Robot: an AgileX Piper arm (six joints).
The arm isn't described. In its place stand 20 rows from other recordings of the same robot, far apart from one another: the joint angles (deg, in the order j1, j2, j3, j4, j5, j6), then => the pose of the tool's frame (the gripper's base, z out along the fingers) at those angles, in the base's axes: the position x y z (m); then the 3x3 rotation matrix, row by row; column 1 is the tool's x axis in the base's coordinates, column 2 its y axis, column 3 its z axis.
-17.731 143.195 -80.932 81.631 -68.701 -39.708 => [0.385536 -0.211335 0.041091], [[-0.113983 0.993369 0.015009], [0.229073 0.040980 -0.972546], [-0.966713 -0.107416 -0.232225]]
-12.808 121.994 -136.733 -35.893 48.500 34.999 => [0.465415 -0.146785 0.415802], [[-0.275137 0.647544 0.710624], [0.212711 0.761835 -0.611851], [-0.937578 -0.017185 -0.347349]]
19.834 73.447 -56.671 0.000 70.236 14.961 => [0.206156 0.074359 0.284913], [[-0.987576 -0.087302 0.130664], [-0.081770 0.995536 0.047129], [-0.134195 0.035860 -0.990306]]
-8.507 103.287 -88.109 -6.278 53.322 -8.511 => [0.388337 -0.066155 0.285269], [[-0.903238 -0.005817 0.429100], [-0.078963 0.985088 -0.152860], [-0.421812 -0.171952 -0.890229]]
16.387 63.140 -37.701 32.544 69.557 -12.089 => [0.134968 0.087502 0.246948], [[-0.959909 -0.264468 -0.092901], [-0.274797 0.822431 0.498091], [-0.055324 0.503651 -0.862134]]
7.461 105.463 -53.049 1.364 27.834 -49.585 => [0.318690 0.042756 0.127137], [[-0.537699 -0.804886 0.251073], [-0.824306 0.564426 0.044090], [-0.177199 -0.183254 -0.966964]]
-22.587 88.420 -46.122 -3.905 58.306 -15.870 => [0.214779 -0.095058 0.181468], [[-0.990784 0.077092 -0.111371], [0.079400 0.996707 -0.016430], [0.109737 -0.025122 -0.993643]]
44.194 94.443 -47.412 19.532 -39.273 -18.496 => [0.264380 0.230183 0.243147], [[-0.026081 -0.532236 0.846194], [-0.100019 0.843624 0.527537], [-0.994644 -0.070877 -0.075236]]
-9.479 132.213 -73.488 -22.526 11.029 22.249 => [0.417401 -0.076453 0.035536], [[-0.885689 0.197530 0.420163], [0.149618 0.978134 -0.144457], [-0.439510 -0.065080 -0.895877]]
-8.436 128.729 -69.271 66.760 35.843 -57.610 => [0.399107 -0.009693 0.055635], [[-0.933157 0.017772 0.359030], [0.204922 0.846894 0.490691], [-0.295340 0.531465 -0.793927]]
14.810 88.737 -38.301 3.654 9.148 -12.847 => [0.267310 0.071630 0.168803], [[-0.735577 -0.384370 0.557840], [-0.360553 0.919264 0.157972], [-0.573522 -0.084930 -0.814776]]
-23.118 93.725 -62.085 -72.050 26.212 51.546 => [0.314498 -0.175838 0.261816], [[-0.717612 0.467313 0.516384], [-0.008352 0.735631 -0.677331], [-0.696393 -0.490374 -0.523994]]
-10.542 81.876 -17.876 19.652 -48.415 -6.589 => [0.224240 -0.065014 0.185640], [[-0.158818 0.440400 0.883643], [0.145187 0.895690 -0.420310], [-0.976574 0.061541 -0.206192]]
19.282 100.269 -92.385 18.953 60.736 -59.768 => [0.350666 0.149994 0.326090], [[-0.195050 -0.924312 0.328030], [-0.849260 0.326471 0.414939], [-0.490625 -0.197649 -0.848659]]
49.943 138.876 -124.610 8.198 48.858 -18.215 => [0.338305 0.417547 0.184362], [[-0.354493 -0.898641 0.258418], [-0.763895 0.437706 0.474213], [-0.539258 -0.029299 -0.841631]]
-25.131 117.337 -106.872 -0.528 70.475 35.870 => [0.396018 -0.186643 0.265846], [[-0.464362 0.858851 0.216201], [0.862259 0.494151 -0.111012], [-0.202179 0.134871 -0.970017]]
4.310 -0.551 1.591 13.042 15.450 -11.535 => [0.054441 0.009589 0.180623], [[-0.194629 -0.130291 0.972185], [0.003693 0.991034 0.133557], [-0.980870 0.029584 -0.192403]]
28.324 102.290 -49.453 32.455 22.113 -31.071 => [0.270856 0.166870 0.137694], [[-0.803573 -0.542776 0.244264], [-0.444084 0.819981 0.361137], [-0.396308 0.181726 -0.899953]]
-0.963 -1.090 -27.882 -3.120 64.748 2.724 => [-0.009370 -0.004323 0.268106], [[-0.509587 0.071487 0.857445], [0.032831 0.997432 -0.063646], [-0.859793 -0.004282 -0.510625]]
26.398 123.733 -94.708 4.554 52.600 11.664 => [0.398778 0.204346 0.166061], [[-0.957511 -0.225312 0.180019], [-0.197550 0.967185 0.159773], [-0.210110 0.117421 -0.970601]]
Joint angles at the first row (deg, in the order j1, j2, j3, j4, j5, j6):
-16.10 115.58 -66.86 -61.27 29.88 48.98
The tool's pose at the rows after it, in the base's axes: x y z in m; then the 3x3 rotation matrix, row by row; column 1 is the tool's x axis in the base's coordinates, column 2 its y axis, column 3 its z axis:
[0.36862 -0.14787 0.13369], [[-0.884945 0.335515 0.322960], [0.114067 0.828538 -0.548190], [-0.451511 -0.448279 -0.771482]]
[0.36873 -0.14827 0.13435], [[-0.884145 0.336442 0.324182], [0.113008 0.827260 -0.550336], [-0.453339 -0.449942 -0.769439]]
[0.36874 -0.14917 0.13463], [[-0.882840 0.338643 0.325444], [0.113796 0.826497 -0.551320], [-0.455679 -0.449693 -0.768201]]
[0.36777 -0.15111 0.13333], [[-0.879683 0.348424 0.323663], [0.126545 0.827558 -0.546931], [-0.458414 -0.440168 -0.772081]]
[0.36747 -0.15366 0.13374], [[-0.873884 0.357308 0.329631], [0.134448 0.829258 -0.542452], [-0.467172 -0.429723 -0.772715]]
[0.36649 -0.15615 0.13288], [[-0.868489 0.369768 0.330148], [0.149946 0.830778 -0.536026], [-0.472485 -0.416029 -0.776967]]
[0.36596 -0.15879 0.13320], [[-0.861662 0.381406 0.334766], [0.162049 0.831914 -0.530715], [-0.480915 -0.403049 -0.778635]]
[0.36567 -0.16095 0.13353], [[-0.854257 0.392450 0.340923], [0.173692 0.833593 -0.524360], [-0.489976 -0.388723 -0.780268]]
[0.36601 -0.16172 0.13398], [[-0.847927 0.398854 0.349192], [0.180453 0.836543 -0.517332], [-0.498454 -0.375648 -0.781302]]
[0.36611 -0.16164 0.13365], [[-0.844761 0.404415 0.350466], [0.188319 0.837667 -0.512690], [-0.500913 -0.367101 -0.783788]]
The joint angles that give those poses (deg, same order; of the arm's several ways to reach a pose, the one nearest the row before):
-16.11 115.53 -66.86 -61.37 29.86 49.11
-16.14 115.48 -66.90 -61.59 29.90 49.25
-16.27 115.48 -66.95 -61.76 29.82 49.40
-16.68 115.58 -66.86 -61.39 29.41 49.59
-17.17 115.53 -66.90 -61.20 28.71 49.71
-17.70 115.58 -66.86 -60.58 28.10 49.78
-18.23 115.53 -66.90 -60.11 27.43 49.83
-18.69 115.48 -66.95 -59.58 26.70 49.88
-18.93 115.42 -67.00 -59.10 25.99 49.88
-18.99 115.45 -67.03 -58.56 25.76 49.85

